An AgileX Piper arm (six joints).
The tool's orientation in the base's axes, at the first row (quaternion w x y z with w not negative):
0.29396 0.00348 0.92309 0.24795
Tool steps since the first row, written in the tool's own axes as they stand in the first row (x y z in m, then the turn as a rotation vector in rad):
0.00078 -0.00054 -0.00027 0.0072 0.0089 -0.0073
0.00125 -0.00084 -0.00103 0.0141 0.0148 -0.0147
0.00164 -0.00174 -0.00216 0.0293 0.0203 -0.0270
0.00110 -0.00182 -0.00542 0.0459 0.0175 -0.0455
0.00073 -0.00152 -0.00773 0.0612 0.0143 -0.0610
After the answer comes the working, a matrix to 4 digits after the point.
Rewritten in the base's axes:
-0.00072 -0.00048 -0.00048 -0.0112 0.0056 0.0053
-0.00148 -0.00102 -0.00034 -0.0217 0.0084 0.0095
-0.00229 -0.00226 -0.00017 -0.0418 0.0100 0.0125
-0.00361 -0.00390 0.00238 -0.0652 0.0016 0.0153
-0.00460 -0.00474 0.00435 -0.0858 -0.0059 0.0164

The tool's axes in the first row as the columns of a matrix, in the base's axes (rounded; the answer above uses it unrounded):
-0.8272 -0.1394 0.5444
0.1522 0.8770 0.4557
-0.5410 0.4598 -0.7042

